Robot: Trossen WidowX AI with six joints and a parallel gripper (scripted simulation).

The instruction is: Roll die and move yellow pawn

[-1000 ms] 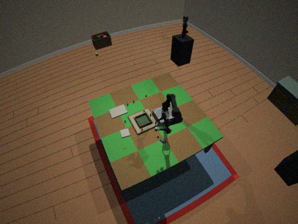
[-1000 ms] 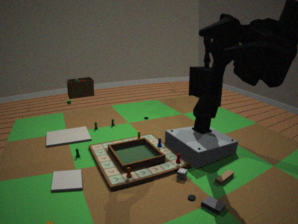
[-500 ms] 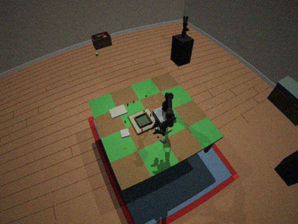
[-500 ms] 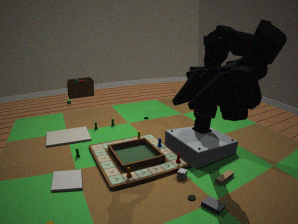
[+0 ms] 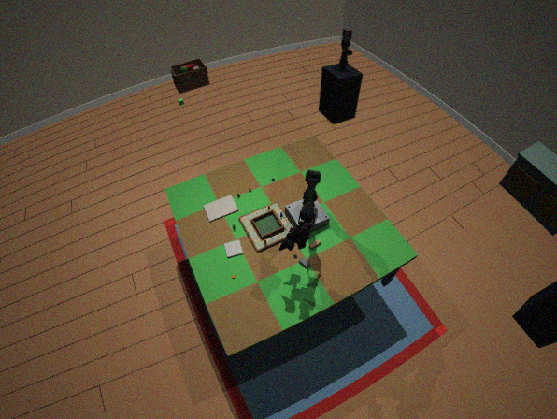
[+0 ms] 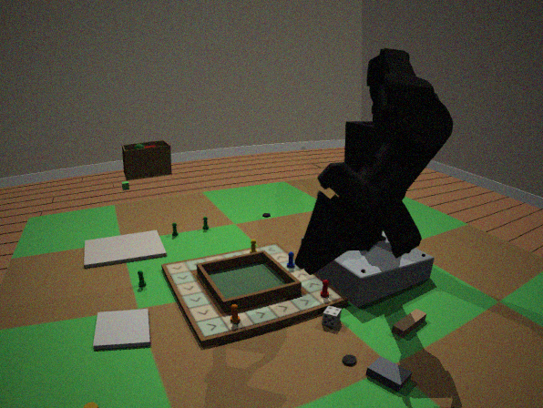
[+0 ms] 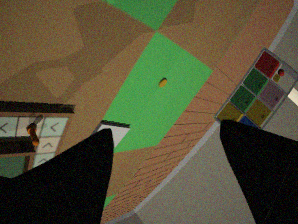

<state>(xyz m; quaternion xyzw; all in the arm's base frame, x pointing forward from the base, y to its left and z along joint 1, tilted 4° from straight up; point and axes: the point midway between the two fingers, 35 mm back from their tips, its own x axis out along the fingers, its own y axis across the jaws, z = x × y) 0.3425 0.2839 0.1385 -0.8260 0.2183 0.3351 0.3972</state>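
Now: gripper tip 140 mm past the die, 110 mm to the left of it and 180 mm above it. From my gripper tip the other things lie so: orange pawn 20 mm ahead, 170 mm to the right, 170 mm below; then dark block 130 mm behind, 60 mm to the left, 190 mm below; then red pawn 170 mm behind, 170 mm to the right, 170 mm below.
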